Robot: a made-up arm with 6 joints.
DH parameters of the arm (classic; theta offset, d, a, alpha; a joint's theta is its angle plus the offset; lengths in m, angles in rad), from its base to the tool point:
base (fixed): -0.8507 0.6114 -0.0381 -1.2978
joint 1: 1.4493 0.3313 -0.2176 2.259
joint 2: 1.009 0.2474 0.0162 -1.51
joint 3: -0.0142 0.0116 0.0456 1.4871
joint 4: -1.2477 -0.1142 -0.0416 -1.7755
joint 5: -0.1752 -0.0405 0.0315 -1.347
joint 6: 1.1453 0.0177 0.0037 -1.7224
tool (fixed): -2.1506 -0.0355 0 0
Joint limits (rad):
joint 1: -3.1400..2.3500
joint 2: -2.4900..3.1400
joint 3: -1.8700..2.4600
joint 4: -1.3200..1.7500
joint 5: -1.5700..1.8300
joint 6: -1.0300..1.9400
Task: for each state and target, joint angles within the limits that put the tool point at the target. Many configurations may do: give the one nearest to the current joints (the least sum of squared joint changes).
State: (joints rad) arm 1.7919 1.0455 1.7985 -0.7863 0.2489 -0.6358
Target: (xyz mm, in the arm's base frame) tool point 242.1 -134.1 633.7
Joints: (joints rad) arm 1.3429 0.1218 1.7231 -0.8559 0.4926 -0.7656
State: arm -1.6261 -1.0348 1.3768 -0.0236 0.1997 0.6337
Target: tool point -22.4 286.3 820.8
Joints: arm -1.0856 -0.9195 0.5267 0.1953 0.0870 0.3367
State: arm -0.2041 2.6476 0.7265 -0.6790 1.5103 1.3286
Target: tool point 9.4 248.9 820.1
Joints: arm -0.6944 2.3342 0.0565 -0.7316 1.3338 1.0395
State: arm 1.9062 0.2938 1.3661 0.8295 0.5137 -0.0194
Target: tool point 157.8 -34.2 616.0
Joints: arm 1.3426 0.7630 1.5573 0.9633 0.8719 0.1824
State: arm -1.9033 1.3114 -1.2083 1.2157 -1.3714 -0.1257
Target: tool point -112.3 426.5 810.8
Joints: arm -1.8244 1.2130 -0.9812 1.2682 -0.6123 -0.1395
